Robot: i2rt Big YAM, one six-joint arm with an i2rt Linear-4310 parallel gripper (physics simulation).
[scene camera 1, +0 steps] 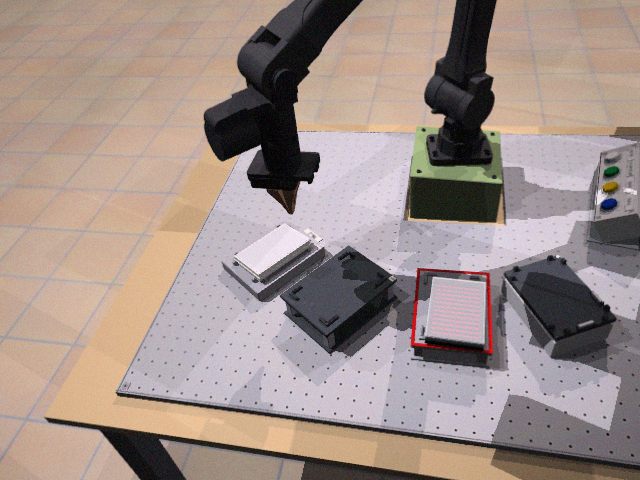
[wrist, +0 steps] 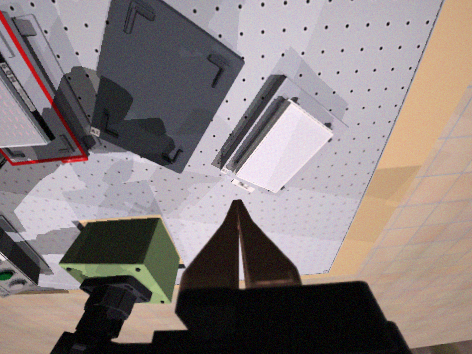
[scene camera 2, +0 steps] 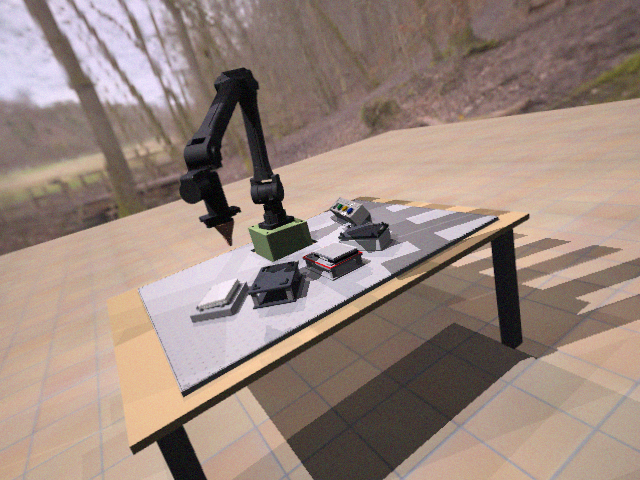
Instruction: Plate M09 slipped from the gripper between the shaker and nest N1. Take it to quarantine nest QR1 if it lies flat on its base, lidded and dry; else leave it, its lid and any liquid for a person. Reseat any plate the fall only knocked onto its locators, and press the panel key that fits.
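Places are measured from the arm's base along level axes (x ahead, y left, z up), in millimetres.
Pixels of known places: gripper, fingertip midpoint: [scene camera 1: 292,212] [wrist: 237,205] [scene camera 2: 230,245]; arm's base at its link origin: [scene camera 1: 458,152] [wrist: 119,287] [scene camera 2: 276,224].
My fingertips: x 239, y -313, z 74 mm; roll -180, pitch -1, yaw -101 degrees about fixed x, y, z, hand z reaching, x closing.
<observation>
Ahead of a thing's pixels: the offset from my fingertips to its middle. "*": to the spot under its first point. Level surfaces: height alone.
My gripper [scene camera 1: 291,212] [scene camera 2: 231,244] [wrist: 237,205] is shut and empty, above the board behind a white-topped plate @(47 mm back, 59 mm right, 133 mm down) [scene camera 1: 272,250] [scene camera 2: 219,292] [wrist: 285,150]. That plate lies on a grey base @(50 mm back, 62 mm right, 151 mm down) [scene camera 1: 262,292] [scene camera 2: 214,314] with small locators; I cannot tell whether it is fully level. A plate with pinkish wells @(131 mm ahead, 256 mm left, 112 mm down) [scene camera 1: 457,310] [scene camera 2: 337,252] [wrist: 15,110] lies flat inside the red-edged nest [scene camera 1: 414,312] [wrist: 50,161]; its side label in the wrist view seems to read M09. A dark nest @(68 mm ahead, 67 mm left, 139 mm down) [scene camera 1: 336,294] [scene camera 2: 273,276] [wrist: 170,85] with corner brackets bears no plate. The key panel @(144 mm back, 605 mm left, 126 mm down) [scene camera 1: 615,227] has green, yellow, blue and pale keys.
A dark-topped device @(* 111 mm ahead, 424 mm left, 113 mm down) [scene camera 1: 563,294] [scene camera 2: 369,235] with corner posts stands right of the red-edged nest. The green arm pedestal [scene camera 1: 454,198] [scene camera 2: 279,242] [wrist: 110,242] stands behind the nests. The perforated board @(168 mm down) [scene camera 1: 217,372] lies on a wooden table @(181 mm down) [scene camera 1: 93,377].
</observation>
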